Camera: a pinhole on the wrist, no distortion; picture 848 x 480 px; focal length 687.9 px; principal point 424.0 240.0 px. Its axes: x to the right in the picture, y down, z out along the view. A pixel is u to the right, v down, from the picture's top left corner.
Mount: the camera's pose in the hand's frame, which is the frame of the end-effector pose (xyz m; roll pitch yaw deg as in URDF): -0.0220 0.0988 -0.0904 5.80 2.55 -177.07
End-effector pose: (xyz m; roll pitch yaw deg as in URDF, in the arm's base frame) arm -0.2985 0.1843 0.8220 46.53 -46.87 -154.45
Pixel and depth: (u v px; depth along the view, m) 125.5 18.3 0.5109
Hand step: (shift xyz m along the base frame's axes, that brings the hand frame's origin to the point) 0.2060 0.1816 0.4754
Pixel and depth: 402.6 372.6 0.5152
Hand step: 0.1172 0.3644 0.2095
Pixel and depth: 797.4 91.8 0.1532
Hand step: 0.1884 0.0255 0.0132
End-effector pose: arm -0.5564 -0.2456 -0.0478 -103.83 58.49 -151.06
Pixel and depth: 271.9 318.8 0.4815
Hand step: 0.2885 -0.2561 -0.1527
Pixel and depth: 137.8 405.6 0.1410
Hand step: 0.0718 0.0002 -0.0751
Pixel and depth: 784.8 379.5 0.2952
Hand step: 0.2540 -0.0673 0.1045
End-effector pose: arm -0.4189 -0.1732 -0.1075 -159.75 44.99 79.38
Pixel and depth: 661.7 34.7 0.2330
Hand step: 0.0882 -0.2354 -0.0496
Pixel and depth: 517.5 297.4 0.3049
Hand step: -0.0197 -0.2211 -0.1118
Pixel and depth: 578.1 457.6 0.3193
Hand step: -0.0988 -0.2211 -0.0878
